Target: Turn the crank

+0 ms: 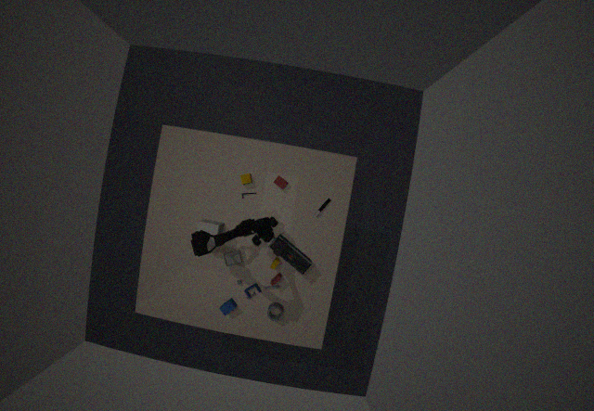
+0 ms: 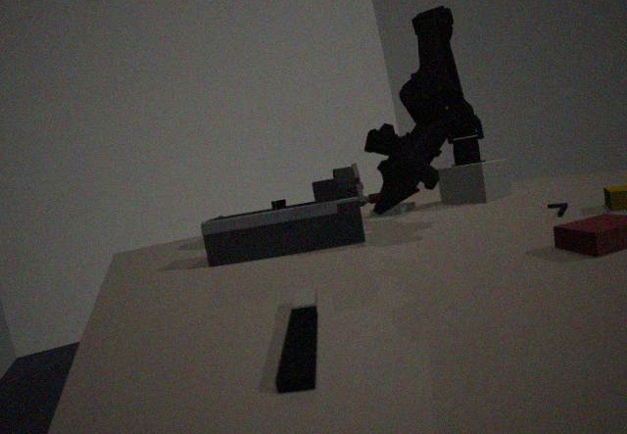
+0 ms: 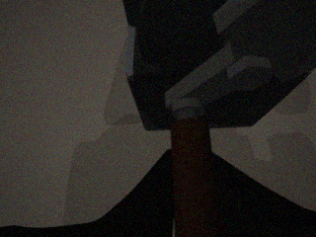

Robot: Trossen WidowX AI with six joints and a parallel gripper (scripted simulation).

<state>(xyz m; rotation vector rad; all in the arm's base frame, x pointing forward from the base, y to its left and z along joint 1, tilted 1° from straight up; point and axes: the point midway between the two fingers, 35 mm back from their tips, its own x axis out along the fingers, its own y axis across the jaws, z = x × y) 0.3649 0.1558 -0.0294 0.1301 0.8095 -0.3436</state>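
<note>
Now: gripper tip 3 cm below the brown crank handle, 2 cm past it and 1 cm to the right of it. Also, from my gripper tip: red pointer (14 cm ahead, 7 cm to the right, 4 cm above); then grey plate (24 cm to the right, 19 cm behind, 4 cm below); then blue piece (55 cm to the right, 11 cm behind, 2 cm below).
</note>
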